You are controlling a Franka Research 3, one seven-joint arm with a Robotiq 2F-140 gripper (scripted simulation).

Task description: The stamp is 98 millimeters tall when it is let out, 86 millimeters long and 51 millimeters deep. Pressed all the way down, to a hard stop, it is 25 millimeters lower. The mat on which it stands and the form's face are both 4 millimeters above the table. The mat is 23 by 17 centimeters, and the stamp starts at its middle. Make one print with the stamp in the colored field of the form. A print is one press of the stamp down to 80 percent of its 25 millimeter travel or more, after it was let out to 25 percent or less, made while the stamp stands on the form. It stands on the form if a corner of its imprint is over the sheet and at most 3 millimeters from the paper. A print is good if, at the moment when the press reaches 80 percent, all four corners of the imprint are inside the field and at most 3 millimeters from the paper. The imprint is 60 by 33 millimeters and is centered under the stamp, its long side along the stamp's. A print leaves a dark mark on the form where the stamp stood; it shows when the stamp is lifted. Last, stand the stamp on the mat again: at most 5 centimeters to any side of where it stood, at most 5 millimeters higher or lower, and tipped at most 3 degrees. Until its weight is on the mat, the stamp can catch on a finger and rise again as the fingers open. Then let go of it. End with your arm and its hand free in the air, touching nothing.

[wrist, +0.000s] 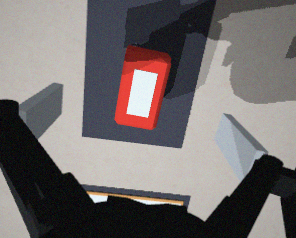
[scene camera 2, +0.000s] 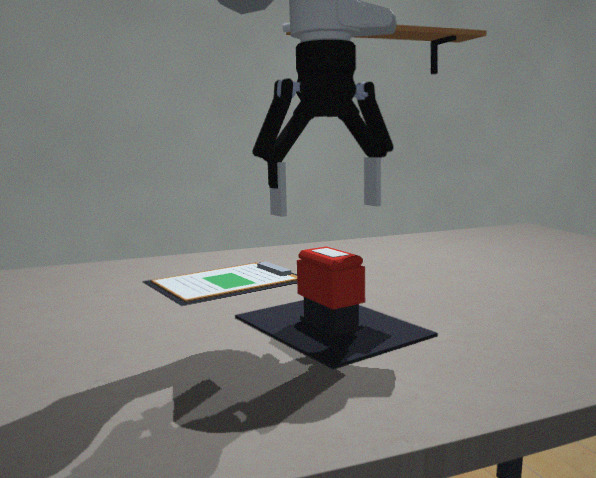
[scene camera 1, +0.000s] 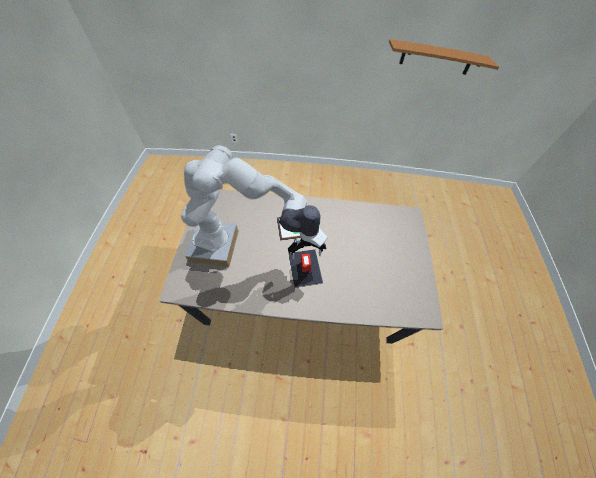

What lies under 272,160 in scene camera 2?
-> My gripper.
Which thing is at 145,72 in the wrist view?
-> A stamp.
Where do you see a stamp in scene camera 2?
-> At 334,278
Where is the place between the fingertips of my gripper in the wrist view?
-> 142,113
